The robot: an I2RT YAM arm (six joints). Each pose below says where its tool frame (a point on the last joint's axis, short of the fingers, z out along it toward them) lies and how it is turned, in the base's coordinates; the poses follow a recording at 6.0 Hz.
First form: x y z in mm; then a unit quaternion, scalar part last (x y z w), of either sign.
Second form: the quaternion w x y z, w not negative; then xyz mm. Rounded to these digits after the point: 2 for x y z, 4 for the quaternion.
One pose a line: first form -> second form
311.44 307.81 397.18 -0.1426 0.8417 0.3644 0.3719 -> 0.3719 -0.1426 0.8417 0.3644 311.44 307.81 397.18
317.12 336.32 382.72 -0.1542 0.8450 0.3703 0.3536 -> 0.3536 -0.1542 0.8450 0.3703 317.12 336.32 382.72
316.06 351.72 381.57 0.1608 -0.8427 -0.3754 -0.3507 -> 0.3507 -0.1608 0.8427 0.3754 316.06 351.72 381.57
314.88 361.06 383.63 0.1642 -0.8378 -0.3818 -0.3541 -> 0.3541 -0.1642 0.8378 0.3818 314.88 361.06 383.63
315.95 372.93 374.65 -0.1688 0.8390 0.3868 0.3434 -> 0.3434 -0.1688 0.8390 0.3868 315.95 372.93 374.65
